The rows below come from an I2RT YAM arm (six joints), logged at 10 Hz.
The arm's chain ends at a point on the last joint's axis. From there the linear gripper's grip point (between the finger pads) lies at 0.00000 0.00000 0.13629 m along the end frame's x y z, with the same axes.
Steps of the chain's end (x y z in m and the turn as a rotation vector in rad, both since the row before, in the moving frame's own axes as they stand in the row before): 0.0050, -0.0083, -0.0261, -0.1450, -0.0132, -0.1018; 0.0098, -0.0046, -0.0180, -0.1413, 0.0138, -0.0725; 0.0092, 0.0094, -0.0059, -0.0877, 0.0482, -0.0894; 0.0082, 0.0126, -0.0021, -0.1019, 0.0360, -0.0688; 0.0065, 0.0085, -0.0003, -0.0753, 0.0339, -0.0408; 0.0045, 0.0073, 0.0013, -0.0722, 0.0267, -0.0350; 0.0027, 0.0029, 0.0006, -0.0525, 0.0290, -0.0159
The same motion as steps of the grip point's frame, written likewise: 0.0042, 0.0114, -0.0275, -0.1450, -0.0132, -0.1018; 0.0124, 0.0145, -0.0194, -0.1413, 0.0138, -0.0725; 0.0163, 0.0210, -0.0066, -0.0877, 0.0482, -0.0894; 0.0136, 0.0263, -0.0029, -0.1019, 0.0360, -0.0688; 0.0113, 0.0187, -0.0008, -0.0753, 0.0339, -0.0408; 0.0083, 0.0171, 0.0009, -0.0722, 0.0267, -0.0350; 0.0067, 0.0100, 0.0004, -0.0525, 0.0290, -0.0159
